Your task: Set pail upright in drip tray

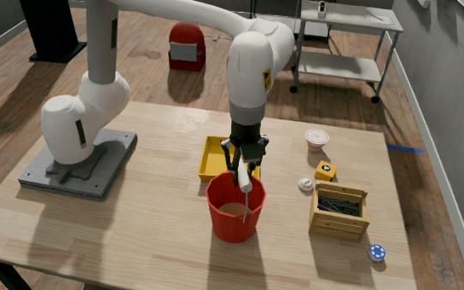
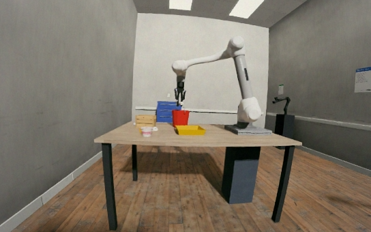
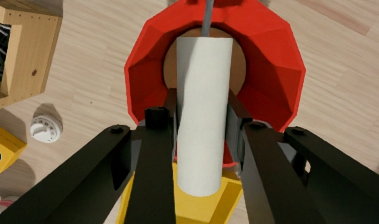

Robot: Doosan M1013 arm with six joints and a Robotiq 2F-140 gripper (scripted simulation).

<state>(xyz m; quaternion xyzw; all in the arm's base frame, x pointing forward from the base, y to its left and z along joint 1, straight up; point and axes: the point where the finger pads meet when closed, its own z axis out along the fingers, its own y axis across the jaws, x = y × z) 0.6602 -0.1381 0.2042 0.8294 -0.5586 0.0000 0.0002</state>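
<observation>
The red pail is 10 cm below my hand and 1 cm behind it. Round my hand: white cup (45 cm to the left, 26 cm ahead, 21 cm below); then blue disc (46 cm ahead, 23 cm below, 4 cm to the right); then yellow drip tray (28 cm to the left, 23 cm below, 8 cm behind).
</observation>
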